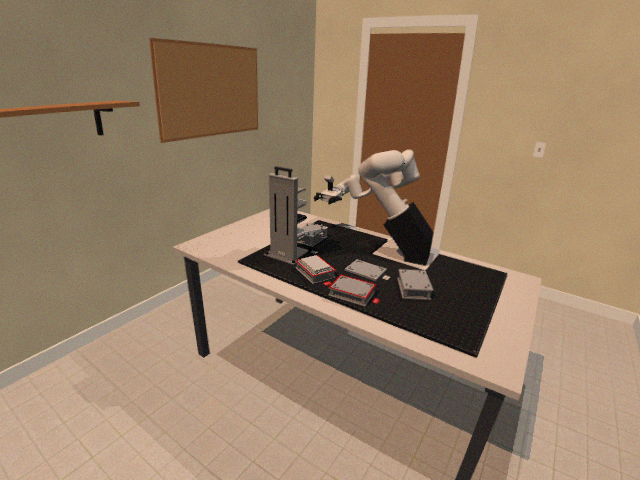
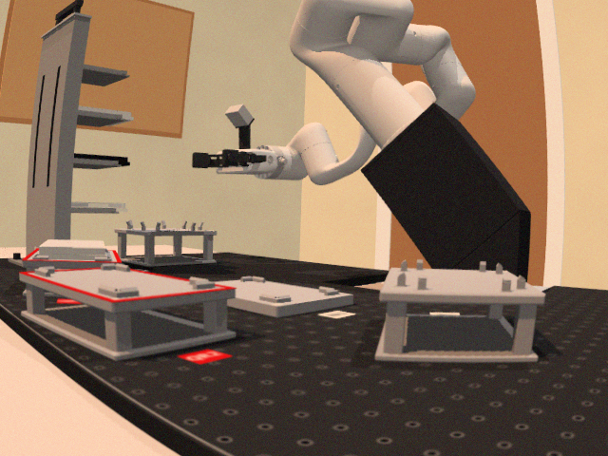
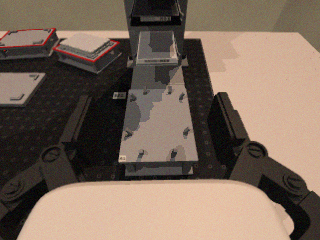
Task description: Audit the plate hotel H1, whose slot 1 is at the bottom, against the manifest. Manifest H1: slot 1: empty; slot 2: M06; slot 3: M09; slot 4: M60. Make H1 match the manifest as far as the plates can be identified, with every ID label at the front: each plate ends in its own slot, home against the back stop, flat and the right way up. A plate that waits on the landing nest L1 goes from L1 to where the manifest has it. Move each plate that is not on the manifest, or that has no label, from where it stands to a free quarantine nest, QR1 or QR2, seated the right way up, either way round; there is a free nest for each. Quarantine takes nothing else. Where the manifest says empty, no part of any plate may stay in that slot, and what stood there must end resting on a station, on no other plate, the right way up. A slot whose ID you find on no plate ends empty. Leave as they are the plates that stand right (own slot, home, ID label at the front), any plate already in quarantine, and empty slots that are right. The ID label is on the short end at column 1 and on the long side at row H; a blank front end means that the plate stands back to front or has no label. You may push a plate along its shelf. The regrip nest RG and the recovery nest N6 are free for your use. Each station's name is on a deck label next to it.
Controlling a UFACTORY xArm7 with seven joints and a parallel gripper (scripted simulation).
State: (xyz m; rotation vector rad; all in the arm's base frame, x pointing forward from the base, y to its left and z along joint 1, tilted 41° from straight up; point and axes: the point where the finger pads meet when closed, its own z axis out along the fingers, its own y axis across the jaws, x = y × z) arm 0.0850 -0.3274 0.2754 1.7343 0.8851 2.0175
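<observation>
Right now the clear plate is 290 mm ahead of my hand, 40 mm to the left of it and 100 mm below it. From my hand the other things lie so: black plate: 290 mm ahead, 40 mm to the left, 20 mm below; then H1 deck label: 220 mm ahead, 130 mm to the left, 200 mm below; then RG label: 200 mm below.
</observation>
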